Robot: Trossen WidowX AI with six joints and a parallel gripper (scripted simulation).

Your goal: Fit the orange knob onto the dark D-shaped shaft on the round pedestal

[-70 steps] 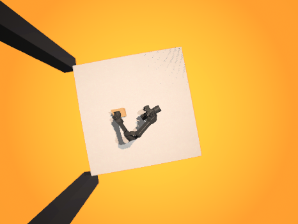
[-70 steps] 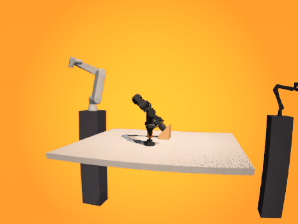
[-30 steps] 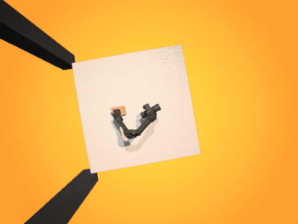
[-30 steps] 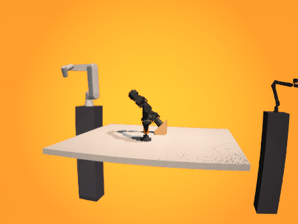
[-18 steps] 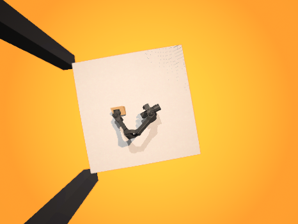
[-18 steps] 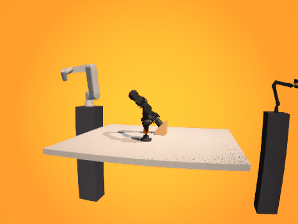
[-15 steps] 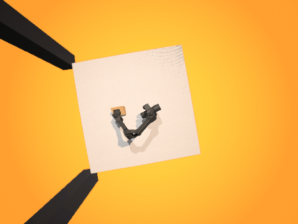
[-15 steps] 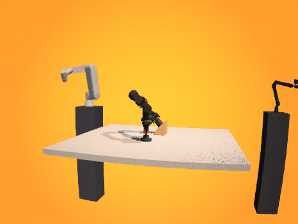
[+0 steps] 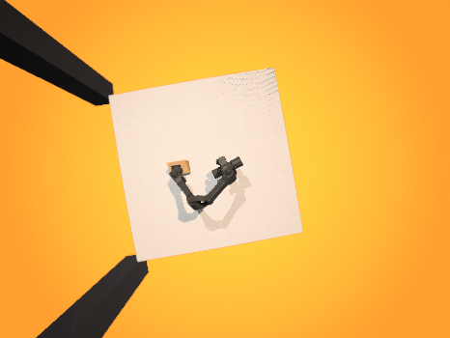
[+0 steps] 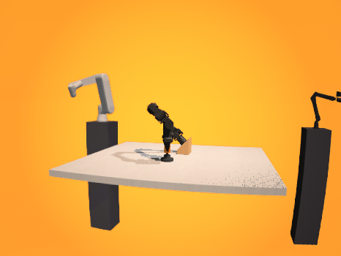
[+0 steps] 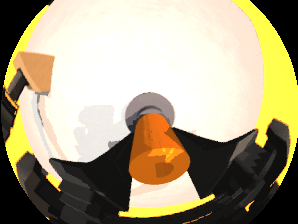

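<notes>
My gripper tip is now 40 mm above the round dark pedestal. Round my gripper tip: orange knob: 20 mm above.
</notes>
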